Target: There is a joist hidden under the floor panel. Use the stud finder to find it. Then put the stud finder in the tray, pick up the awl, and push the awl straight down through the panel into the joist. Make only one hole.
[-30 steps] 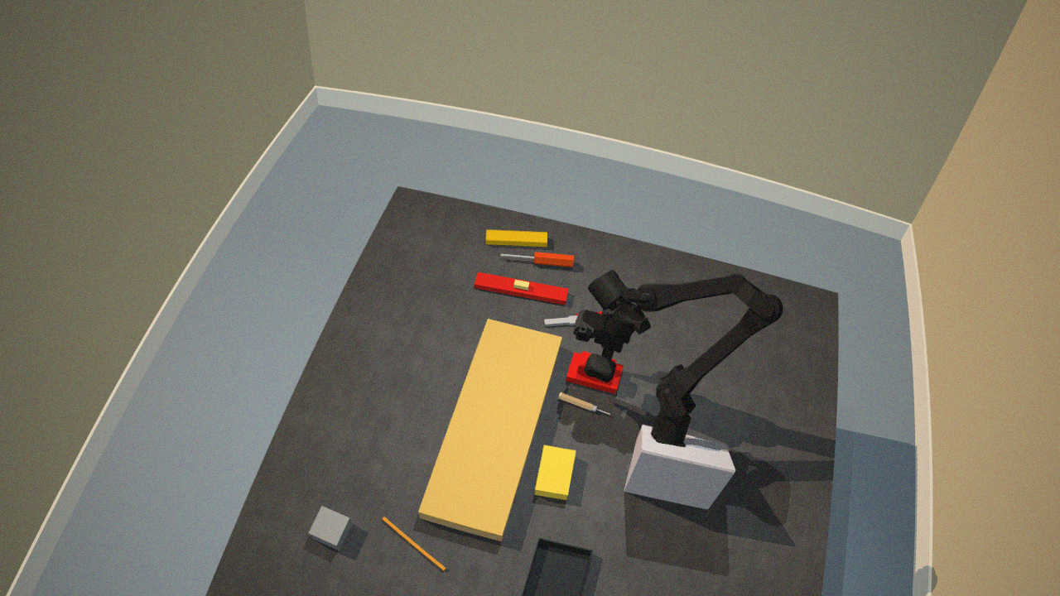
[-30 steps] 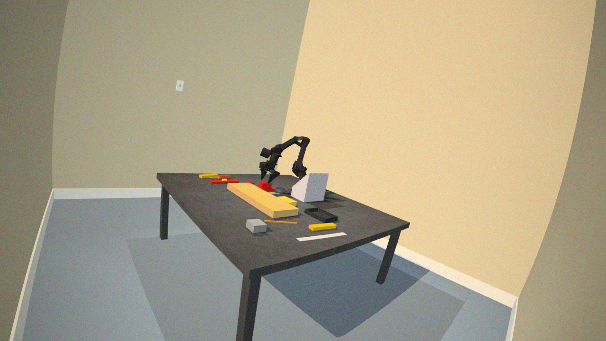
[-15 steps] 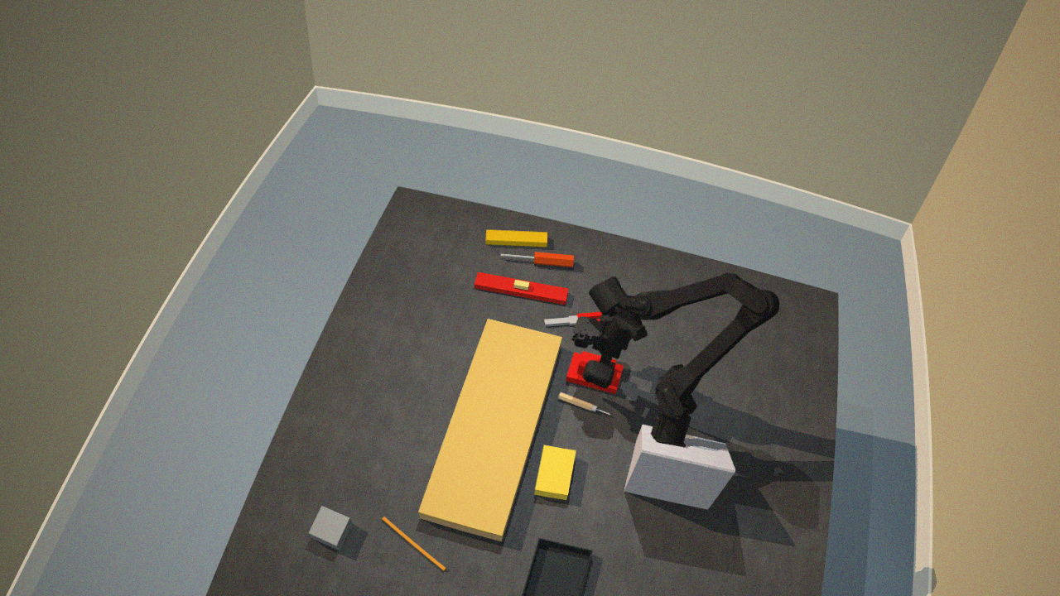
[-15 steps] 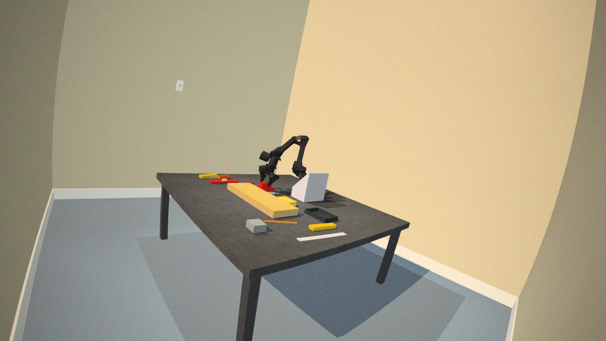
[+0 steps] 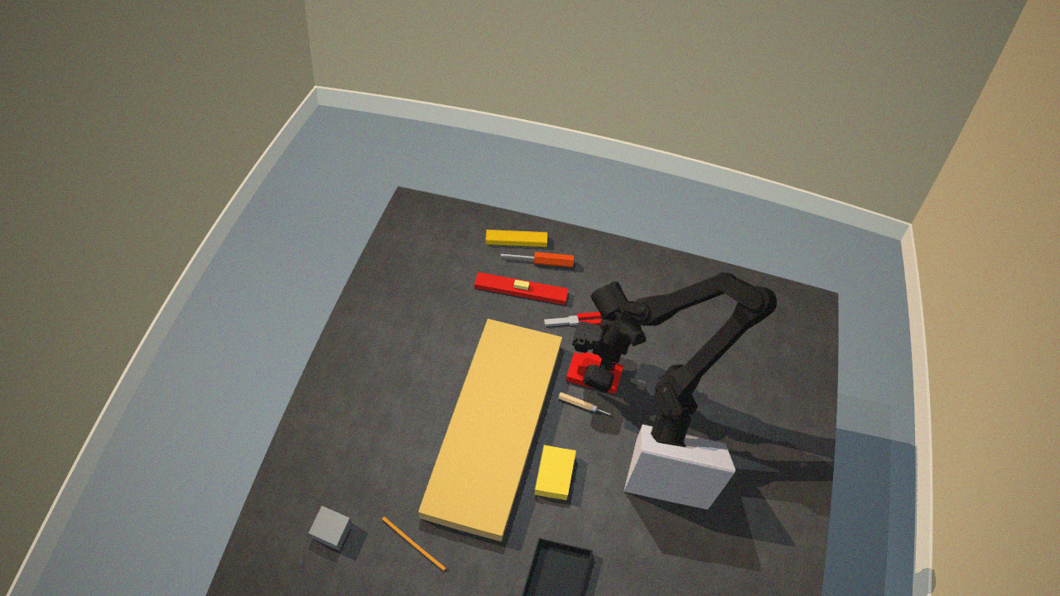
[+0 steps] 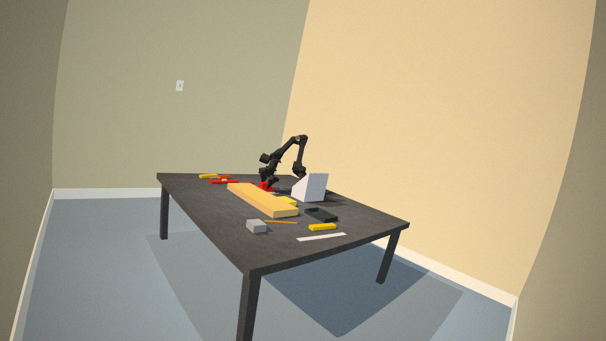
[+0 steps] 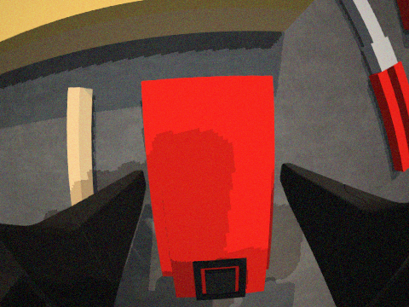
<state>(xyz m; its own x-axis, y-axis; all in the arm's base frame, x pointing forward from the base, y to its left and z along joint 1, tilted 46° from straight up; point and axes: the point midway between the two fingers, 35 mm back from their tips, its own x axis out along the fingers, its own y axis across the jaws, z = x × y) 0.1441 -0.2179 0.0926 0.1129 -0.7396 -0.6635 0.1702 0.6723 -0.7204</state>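
The red stud finder lies 20 mm behind my gripper tip and 20 mm above it. Also, from my gripper tip: square indicator (40 mm behind, 30 mm above, 10 mm to the left); then awl (90 mm to the left, 20 mm below); then yellow block (270 mm to the left, 60 mm ahead, 10 mm below).
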